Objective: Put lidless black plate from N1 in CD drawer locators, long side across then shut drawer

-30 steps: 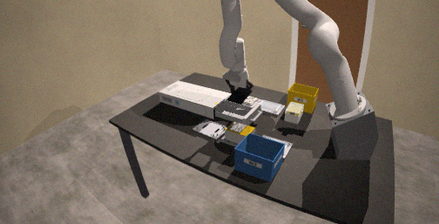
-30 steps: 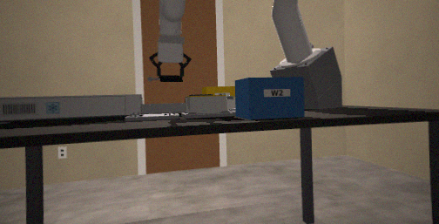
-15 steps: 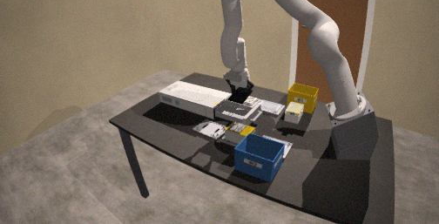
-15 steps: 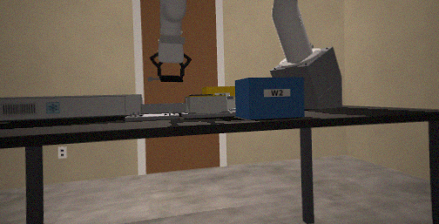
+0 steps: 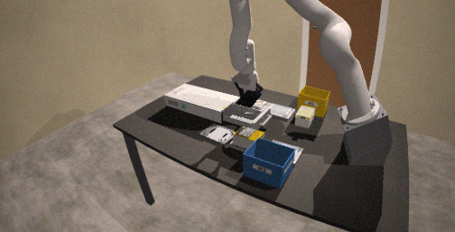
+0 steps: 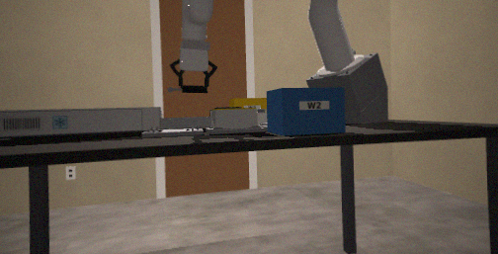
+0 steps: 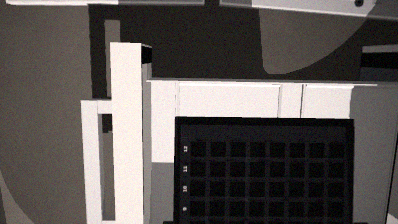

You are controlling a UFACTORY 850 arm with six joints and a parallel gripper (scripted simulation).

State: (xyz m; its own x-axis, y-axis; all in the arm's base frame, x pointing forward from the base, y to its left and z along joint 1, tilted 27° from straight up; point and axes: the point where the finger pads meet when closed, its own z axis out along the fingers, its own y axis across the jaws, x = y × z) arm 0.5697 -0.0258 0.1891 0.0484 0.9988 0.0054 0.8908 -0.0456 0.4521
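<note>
Right now the drawer is 120 mm below my hand and 30 mm ahead of it. From my hand the other things lie so: cooler CD 190 mm ahead, 120 mm below; then black plate 10 mm below; then yellow-framed rack 180 mm to the left, 120 mm behind, 100 mm below.
</note>
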